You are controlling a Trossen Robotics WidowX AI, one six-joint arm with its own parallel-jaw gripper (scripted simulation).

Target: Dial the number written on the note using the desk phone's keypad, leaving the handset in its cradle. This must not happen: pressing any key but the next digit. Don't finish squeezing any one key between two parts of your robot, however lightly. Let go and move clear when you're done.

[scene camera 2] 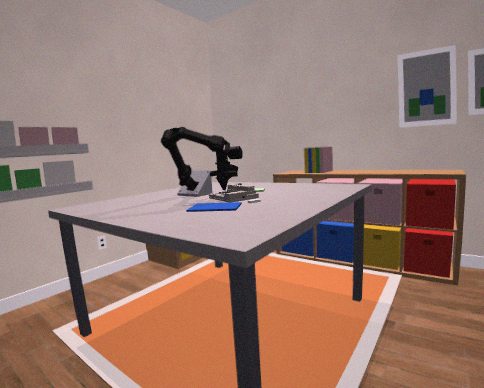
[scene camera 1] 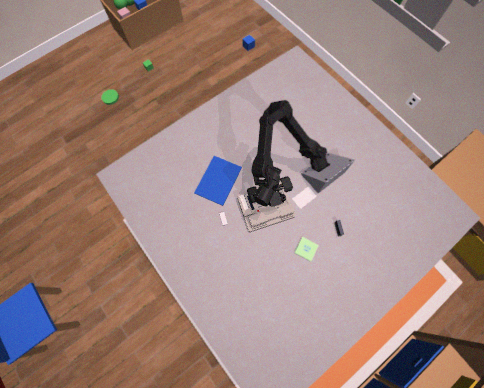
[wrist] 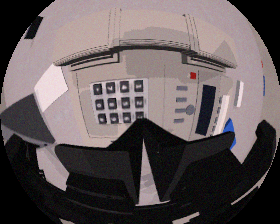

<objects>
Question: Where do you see a white card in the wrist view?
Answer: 52,84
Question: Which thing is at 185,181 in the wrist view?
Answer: The gripper.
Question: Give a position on a blue pad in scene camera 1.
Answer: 220,176
</objects>
